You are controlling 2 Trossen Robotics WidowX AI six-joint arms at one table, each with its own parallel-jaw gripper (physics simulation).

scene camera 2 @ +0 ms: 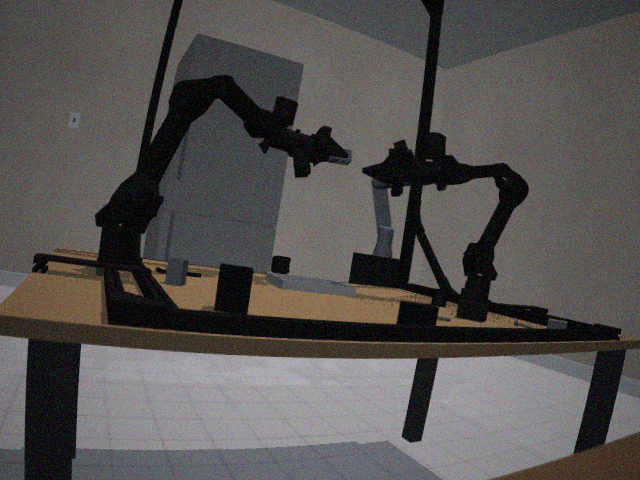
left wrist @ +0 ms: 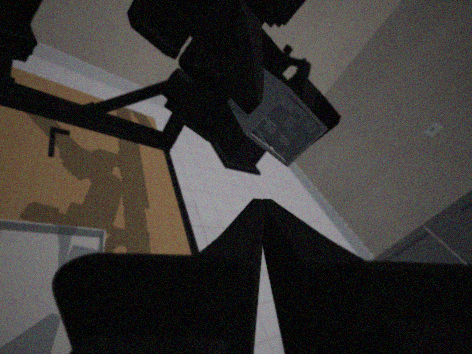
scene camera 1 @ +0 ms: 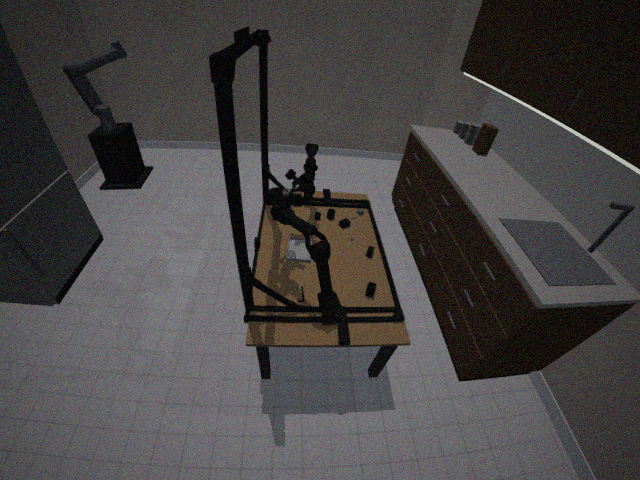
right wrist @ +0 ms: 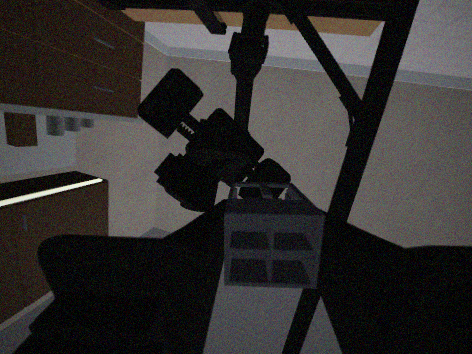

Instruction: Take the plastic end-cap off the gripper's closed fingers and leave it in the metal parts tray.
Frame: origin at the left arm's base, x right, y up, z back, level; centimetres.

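Where they show: left gripper, between the fingertips: (scene camera 2: 362,170) (left wrist: 261,208) (scene camera 1: 291,191) (right wrist: 250,152); right gripper, between the fingertips: (scene camera 2: 345,158) (left wrist: 277,127) (scene camera 1: 287,192) (right wrist: 262,207); left arm's base, origin of its link: (scene camera 1: 307,198) (right wrist: 256,9); right arm's base, origin of its link: (scene camera 2: 115,264) (scene camera 1: 328,317).
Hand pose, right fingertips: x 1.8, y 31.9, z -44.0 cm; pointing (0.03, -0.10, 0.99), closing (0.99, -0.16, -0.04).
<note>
Each offset is from my right fingertips to the top centre of the thing. "spot": to the spot under its first point.
The end-cap, a grey box-like piece with square openings @(spot: dx -2.0, dy -0.3, dz -1.3 cm) (scene camera 2: 342,157) (left wrist: 287,122) (right wrist: 272,257), is between the fingers of my right gripper (right wrist: 262,207), which is shut on it, high above the table. My left gripper (scene camera 2: 366,170) (left wrist: 261,208) is shut and empty. In scene camera 2 its tips stand a short way right of the end-cap and slightly lower, apart from it. In the left wrist view the end-cap is above and right of the tips. The metal parts tray, pale with a low rim @(dx -9.5, dy -31.7, dz -6.3 cm) (scene camera 1: 298,260) (scene camera 2: 310,285) (left wrist: 50,228), lies on the table below the grippers.
A black frame (scene camera 1: 231,155) (scene camera 2: 425,93) rises from the table's edge. A tall black block @(dx -52.5, dy -27.6, dz -25.8 cm) (scene camera 2: 233,289), a grey block @(dx -34.1, dy -29.3, dz -35.3 cm) (scene camera 2: 176,272) and a small black block (scene camera 2: 280,264) stand on the table. A black L-shaped piece @(dx -18.2, dy -33.0, dz -36.3 cm) (left wrist: 51,142) lies beyond the tray.
</note>
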